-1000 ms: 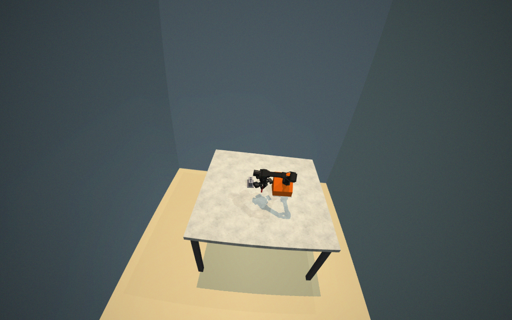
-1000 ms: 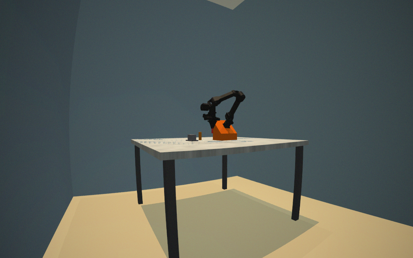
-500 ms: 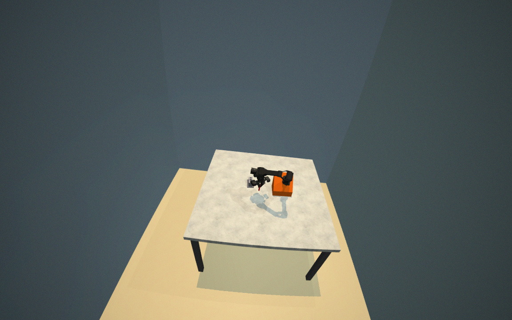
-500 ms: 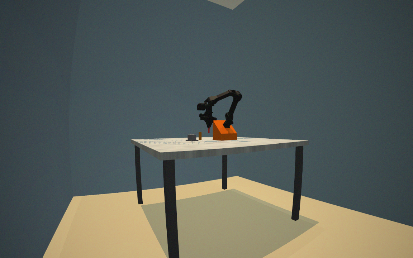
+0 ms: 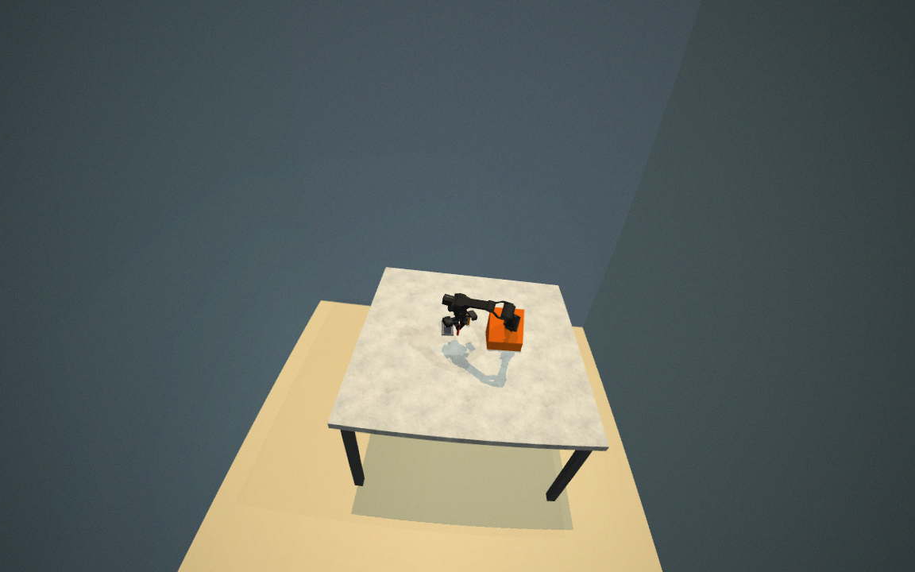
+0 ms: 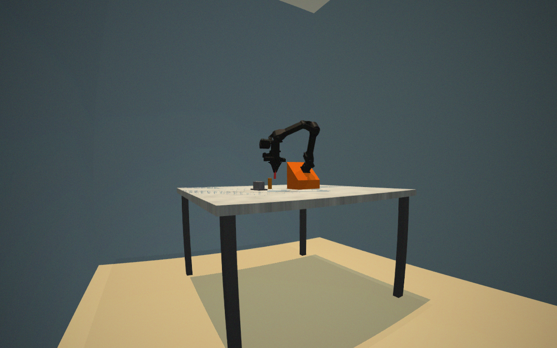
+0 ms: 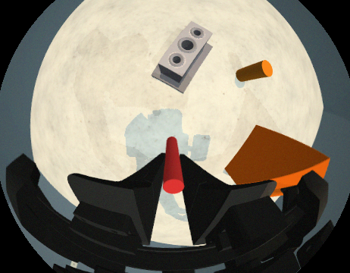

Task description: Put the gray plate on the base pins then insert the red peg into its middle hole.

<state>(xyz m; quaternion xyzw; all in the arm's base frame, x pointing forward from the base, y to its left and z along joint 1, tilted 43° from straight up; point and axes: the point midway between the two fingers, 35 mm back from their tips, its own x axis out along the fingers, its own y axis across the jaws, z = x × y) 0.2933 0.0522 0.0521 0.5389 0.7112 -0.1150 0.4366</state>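
Now: the gray plate 130 mm to the right of my gripper tip, 70 mm below it and 60 mm ahead of it. Also, from my gripper tip: red peg: right at my gripper tip; orange peg: 190 mm to the right, 80 mm below, 60 mm behind.
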